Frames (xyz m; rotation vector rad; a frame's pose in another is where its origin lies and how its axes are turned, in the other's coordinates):
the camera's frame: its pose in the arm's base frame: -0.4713 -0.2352 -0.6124 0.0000 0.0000 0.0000
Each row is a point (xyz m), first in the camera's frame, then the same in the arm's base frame.
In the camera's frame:
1: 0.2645 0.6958 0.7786
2: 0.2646 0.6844 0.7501
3: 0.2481 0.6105 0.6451
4: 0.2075 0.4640 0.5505
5: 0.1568 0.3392 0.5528
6: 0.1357 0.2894 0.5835
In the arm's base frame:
1: -0.2068 0.4606 0.1662
2: -0.2067 0.4492 0.1377
3: -0.2232 0.3753 0.0327
4: -0.2638 0.2288 -0.0619
5: -0.3145 0.1040 -0.0596
6: -0.3356 0.0542 -0.0289

